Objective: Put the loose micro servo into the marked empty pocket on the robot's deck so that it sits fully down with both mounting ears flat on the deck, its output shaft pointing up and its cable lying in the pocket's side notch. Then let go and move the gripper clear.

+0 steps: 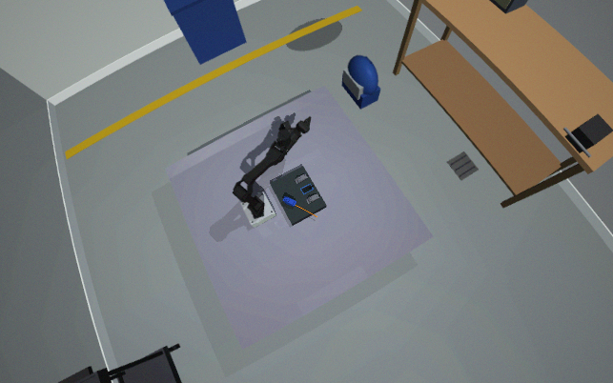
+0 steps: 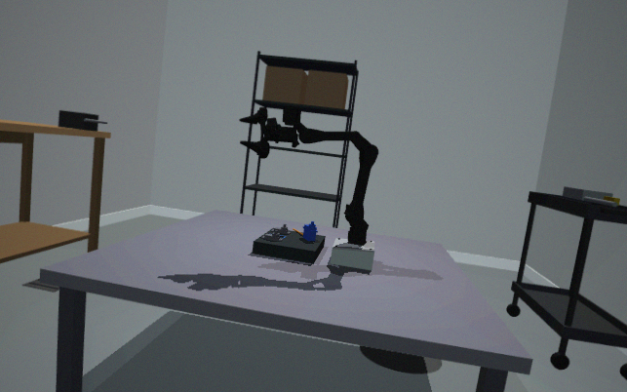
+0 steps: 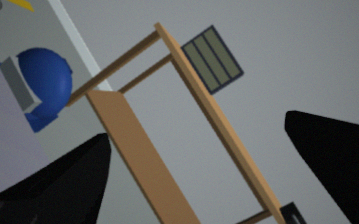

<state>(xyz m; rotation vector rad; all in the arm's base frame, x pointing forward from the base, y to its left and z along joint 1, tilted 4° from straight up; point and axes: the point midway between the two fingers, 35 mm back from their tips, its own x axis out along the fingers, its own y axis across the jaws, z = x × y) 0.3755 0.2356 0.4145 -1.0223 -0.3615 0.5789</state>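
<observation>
The dark robot deck lies 430 mm below my gripper tip, 240 mm to the right of it and 210 mm behind it.
</observation>
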